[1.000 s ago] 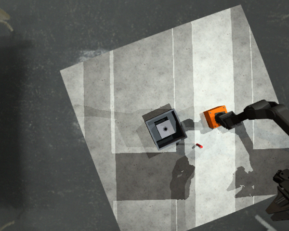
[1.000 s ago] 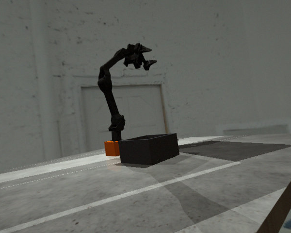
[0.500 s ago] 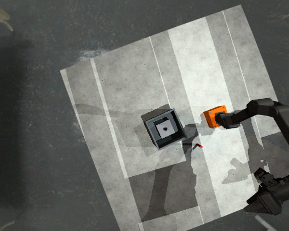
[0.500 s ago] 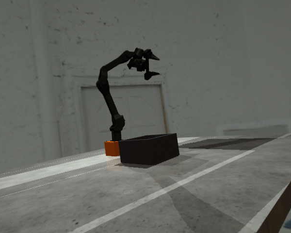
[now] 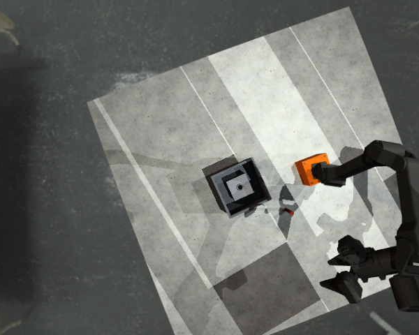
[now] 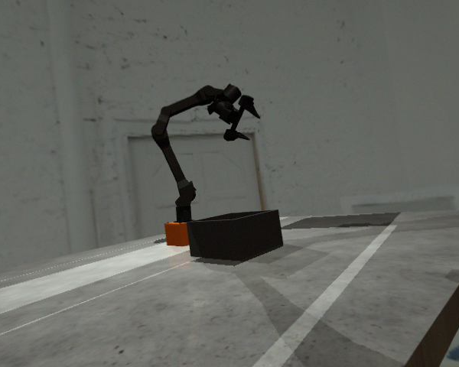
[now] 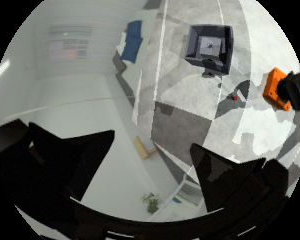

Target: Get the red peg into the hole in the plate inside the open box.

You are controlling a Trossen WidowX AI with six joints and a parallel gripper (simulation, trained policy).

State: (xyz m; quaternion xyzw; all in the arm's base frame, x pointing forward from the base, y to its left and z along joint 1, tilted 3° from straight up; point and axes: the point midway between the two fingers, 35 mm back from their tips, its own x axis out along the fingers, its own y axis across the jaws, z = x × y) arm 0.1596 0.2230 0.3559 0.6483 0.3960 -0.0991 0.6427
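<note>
My gripper tip is now 360 mm above the red peg, 100 mm to the left of it and 40 mm past it. Also, from my gripper tip: grey plate 350 mm below, 250 mm to the right, 150 mm ahead; dark box 370 mm below, 250 mm to the right, 150 mm ahead.
</note>
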